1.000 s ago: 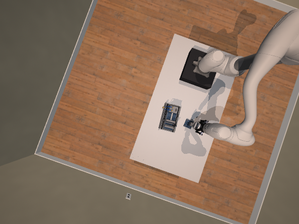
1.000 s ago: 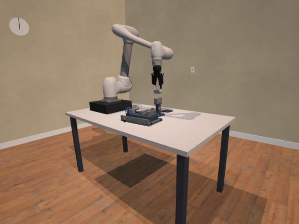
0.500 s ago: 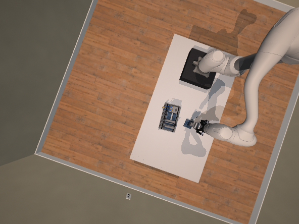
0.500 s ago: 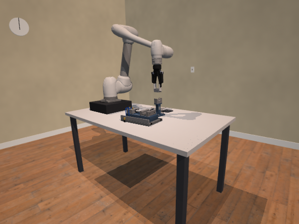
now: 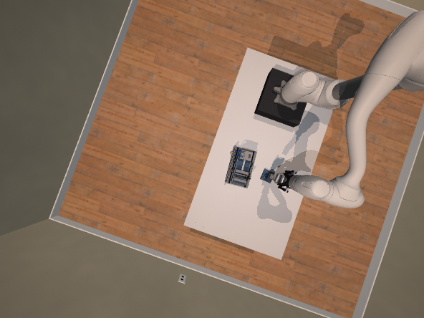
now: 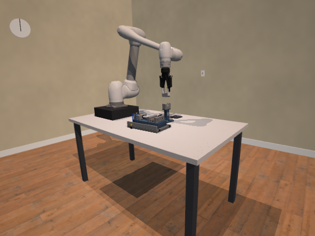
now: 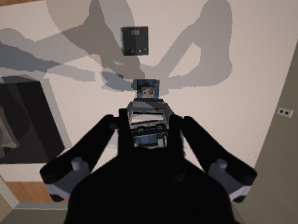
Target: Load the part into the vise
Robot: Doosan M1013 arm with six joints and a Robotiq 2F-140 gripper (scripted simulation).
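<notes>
The vise base is 220 mm to the right of my hand, 220 mm below it and 10 mm ahead of it. Round my hand: part 20 mm below.
</notes>
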